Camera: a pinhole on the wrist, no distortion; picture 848 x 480 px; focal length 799.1 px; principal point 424.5 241.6 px. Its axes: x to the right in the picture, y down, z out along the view. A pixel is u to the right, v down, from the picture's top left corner.
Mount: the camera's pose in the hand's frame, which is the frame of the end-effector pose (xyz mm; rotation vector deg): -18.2 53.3 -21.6 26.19 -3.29 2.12
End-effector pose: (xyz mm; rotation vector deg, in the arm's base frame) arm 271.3 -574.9 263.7 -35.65 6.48 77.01
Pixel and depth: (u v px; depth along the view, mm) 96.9 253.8 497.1
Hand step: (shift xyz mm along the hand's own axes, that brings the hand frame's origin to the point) -245.3 -164.3 414.0
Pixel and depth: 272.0 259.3 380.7
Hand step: -109.0 -109.1 318.5
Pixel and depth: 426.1 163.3 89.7
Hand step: -21.8 5.8 54.9
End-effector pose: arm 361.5 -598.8 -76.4 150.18 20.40 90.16
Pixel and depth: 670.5 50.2 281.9
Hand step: 58.4 -129.9 206.7
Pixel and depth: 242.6 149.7 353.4
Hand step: -113.1 -141.2 272.0
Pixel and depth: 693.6 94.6 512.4
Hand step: 134.4 -253.8 406.9
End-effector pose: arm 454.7 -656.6 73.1 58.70 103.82 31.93
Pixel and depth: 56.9 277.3 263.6
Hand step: -152.2 -55.4 212.0
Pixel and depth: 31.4 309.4 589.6
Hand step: -337.8 -169.1 510.1
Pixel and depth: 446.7 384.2 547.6
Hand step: -33.6 -100.8 512.9
